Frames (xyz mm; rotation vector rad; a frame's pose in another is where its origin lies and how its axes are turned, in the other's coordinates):
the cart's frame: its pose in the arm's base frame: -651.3 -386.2 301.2 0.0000 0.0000 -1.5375
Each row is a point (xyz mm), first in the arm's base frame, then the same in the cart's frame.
Working: the arm's base frame: its pose in the cart's frame: -364.3 663.8 -301.2 0.0000 0.0000 1.5375

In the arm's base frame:
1: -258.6 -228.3 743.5
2: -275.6 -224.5 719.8
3: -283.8 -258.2 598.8
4: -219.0 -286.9 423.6
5: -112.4 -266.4 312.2
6: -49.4 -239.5 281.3
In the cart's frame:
1: -144.7 397.7 442.3
2: -149.1 380.9 418.6
3: -115.7 371.6 297.6
4: -84.9 435.4 122.4
5: -101.8 542.6 11.0
6: -126.6 606.5 -19.9

